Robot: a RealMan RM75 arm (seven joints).
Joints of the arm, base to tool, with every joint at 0 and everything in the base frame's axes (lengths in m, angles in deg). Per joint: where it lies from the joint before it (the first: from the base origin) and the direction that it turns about. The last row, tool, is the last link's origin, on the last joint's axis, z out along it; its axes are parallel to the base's.
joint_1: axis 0 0 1 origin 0 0 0.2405
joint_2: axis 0 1 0 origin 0 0 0
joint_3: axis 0 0 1 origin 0 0 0.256
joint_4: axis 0 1 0 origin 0 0 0
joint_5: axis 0 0 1 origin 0 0 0.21
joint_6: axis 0 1 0 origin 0 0 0
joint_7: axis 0 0 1 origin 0 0 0.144
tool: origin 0 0 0
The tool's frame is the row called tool.
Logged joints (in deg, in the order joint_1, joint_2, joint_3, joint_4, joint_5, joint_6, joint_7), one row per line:
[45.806, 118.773, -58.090, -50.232, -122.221, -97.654, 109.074]
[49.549, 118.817, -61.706, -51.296, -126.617, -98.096, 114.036]
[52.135, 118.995, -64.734, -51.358, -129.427, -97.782, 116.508]
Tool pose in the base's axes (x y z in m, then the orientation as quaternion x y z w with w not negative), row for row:
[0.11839, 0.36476, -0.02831, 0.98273, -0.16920, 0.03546, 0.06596]
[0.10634, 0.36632, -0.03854, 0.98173, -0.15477, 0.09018, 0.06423]
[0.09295, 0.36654, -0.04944, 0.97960, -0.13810, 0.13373, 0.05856]
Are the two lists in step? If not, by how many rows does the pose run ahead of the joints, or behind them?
The pose runs 2 rows ahead of the joints: the pose in row i belongs to the joints in row i + 2.
